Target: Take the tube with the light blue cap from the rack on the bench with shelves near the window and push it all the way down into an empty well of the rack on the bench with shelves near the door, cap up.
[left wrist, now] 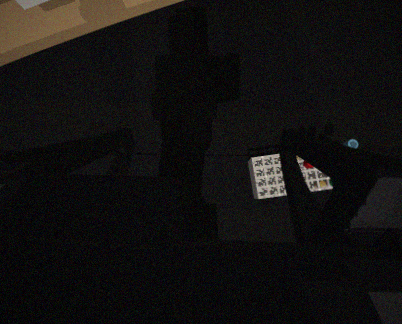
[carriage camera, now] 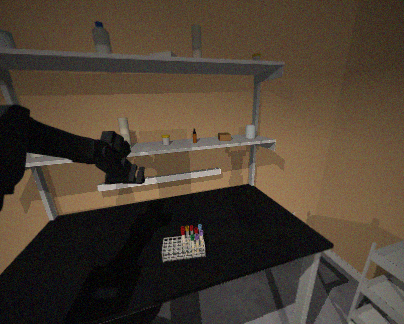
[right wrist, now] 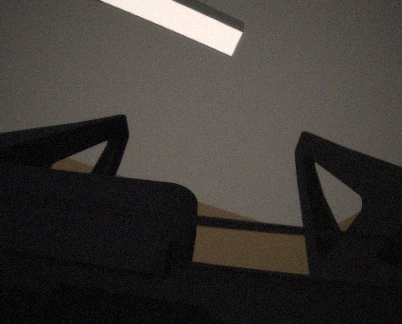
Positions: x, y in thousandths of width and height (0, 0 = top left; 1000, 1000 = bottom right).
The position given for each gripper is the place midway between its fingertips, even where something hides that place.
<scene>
In view: the left gripper (carriage camera: 328, 560) and the right gripper (right wrist: 526, 409).
The left gripper also shows in the left wrist view (left wrist: 509, 424).
</scene>
